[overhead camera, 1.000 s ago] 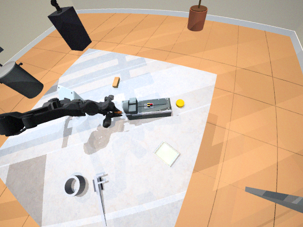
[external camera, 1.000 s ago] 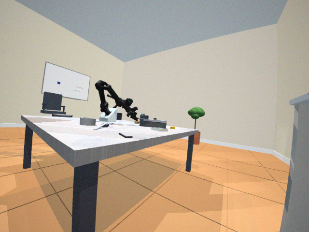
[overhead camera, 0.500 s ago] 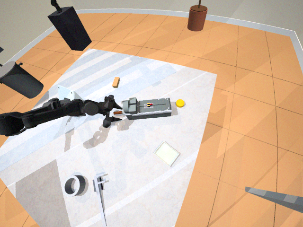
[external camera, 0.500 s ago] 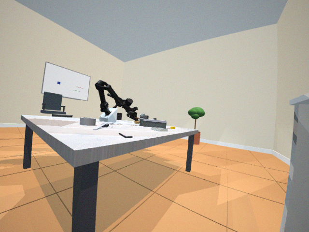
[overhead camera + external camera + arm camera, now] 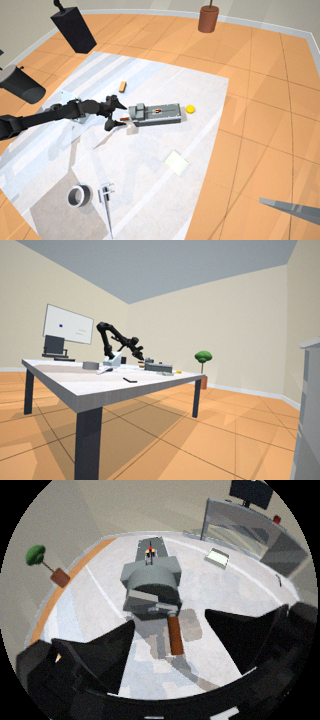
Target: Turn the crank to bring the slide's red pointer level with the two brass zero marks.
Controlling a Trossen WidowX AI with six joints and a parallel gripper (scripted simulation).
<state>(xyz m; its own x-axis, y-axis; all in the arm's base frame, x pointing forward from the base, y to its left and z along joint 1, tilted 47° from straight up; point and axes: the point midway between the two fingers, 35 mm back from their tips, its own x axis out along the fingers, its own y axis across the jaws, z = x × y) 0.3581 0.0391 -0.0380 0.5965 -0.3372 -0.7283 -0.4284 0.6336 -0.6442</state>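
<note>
Now: the orange-brown crank handle 20 mm behind my gripper tip, 10 mm to the right of it and 20 mm below it. Also, from my gripper tip: tan block: 190 mm behind, 230 mm to the left, 80 mm below; pale square tile: 320 mm ahead, 120 mm to the right, 90 mm below; red pointer: 160 mm ahead, 90 mm to the left, 10 mm below.
</note>
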